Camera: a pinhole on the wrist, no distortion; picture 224 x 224 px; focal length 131.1 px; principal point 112.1 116.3 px. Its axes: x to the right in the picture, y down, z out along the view. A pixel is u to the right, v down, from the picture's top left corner.
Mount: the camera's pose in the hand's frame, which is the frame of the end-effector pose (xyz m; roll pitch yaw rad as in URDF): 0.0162 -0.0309 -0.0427 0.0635 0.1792 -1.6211
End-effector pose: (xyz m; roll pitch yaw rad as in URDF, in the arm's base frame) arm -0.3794 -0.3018 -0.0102 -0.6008 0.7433 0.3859
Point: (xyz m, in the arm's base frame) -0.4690 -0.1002 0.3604
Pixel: 73.2 32.1
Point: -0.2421 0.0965 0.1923
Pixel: 58.4 137.4
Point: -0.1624 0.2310 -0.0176
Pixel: 14.3 208.6
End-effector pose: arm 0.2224 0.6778 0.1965 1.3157 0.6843 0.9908
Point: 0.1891 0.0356 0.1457
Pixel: outside the picture
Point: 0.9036 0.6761 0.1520
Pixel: 66.2 189.6
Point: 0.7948 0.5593 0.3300
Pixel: 59.3 137.8
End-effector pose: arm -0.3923 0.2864 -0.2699 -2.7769 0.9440 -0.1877
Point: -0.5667 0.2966 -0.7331
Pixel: 8.7 215.1
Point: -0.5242 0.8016 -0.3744
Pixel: 178.2 112.2
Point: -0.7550 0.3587 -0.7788
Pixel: 25.8 165.4
